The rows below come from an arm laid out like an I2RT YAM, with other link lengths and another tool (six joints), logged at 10 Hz.
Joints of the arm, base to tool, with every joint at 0 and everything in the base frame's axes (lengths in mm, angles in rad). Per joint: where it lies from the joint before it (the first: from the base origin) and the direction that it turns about. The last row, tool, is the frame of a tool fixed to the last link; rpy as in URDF.
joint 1: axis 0 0 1 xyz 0 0 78.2
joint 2: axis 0 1 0 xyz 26.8 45.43 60.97
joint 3: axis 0 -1 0 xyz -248.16 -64.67 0
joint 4: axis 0 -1 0 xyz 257.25 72.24 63
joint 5: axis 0 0 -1 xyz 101.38 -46.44 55.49
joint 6: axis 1 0 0 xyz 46.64 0 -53.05
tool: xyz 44 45 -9 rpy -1.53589 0.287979 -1.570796
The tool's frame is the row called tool.
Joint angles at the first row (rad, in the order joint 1, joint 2, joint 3, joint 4, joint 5, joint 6):
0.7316, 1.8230, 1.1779, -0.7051, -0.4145, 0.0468
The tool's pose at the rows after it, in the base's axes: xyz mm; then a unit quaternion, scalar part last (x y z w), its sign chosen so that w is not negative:
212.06 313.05 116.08 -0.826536 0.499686 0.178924 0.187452
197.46 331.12 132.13 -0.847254 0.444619 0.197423 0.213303
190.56 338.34 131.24 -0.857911 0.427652 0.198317 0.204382
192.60 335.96 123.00 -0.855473 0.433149 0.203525 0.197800
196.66 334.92 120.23 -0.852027 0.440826 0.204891 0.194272
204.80 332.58 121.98 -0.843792 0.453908 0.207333 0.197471
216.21 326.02 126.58 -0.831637 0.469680 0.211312 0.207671
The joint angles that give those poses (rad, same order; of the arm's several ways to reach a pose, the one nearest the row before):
0.7426, 1.8297, 1.1867, -0.6829, -0.4590, 0.0198
0.7981, 1.8240, 1.2255, -0.6820, -0.5083, -0.0282
0.8259, 1.8469, 1.2562, -0.7065, -0.5029, -0.0471
0.8165, 1.8658, 1.2471, -0.6968, -0.5109, -0.0478
0.8064, 1.8787, 1.2529, -0.6987, -0.5123, -0.0425
0.7852, 1.8821, 1.2605, -0.6995, -0.5207, -0.0298
0.7490, 1.8725, 1.2583, -0.6947, -0.5388, -0.0193

